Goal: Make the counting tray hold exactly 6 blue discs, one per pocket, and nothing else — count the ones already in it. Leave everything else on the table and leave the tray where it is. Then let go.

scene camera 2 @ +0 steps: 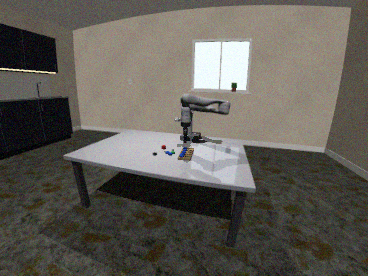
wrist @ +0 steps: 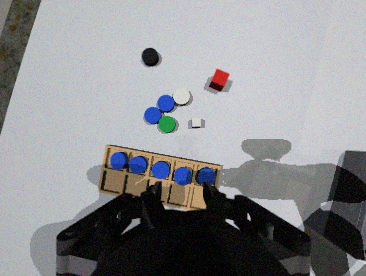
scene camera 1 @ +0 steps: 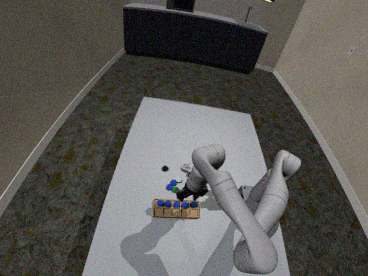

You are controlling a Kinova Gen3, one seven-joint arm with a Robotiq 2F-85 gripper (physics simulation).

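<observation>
The tan counting tray (scene camera 1: 190, 213) (scene camera 2: 189, 155) (wrist: 114, 182) has two rows of pockets. In the wrist view each far-row pocket holds one blue disc, from the leftmost disc (wrist: 119, 160) to the shaded rightmost disc (wrist: 206, 176). The near-row pockets that show are empty; my fingers partly hide that row. Two loose blue discs (wrist: 166, 103) (wrist: 152, 115) lie on the table beyond the tray, beside a green disc (wrist: 167, 124) and a white disc (wrist: 181, 96). My gripper (scene camera 1: 190, 196) (wrist: 182, 188) is open and empty, above the right part of the tray.
A black disc (scene camera 1: 165, 168) (scene camera 2: 155, 154) (wrist: 150, 57) lies farther out on the table. A red cube (scene camera 2: 164, 147) (wrist: 220, 79) and a small white cube (wrist: 196, 122) are beyond the tray, toward the right in the wrist view. Arm shadows cross the table.
</observation>
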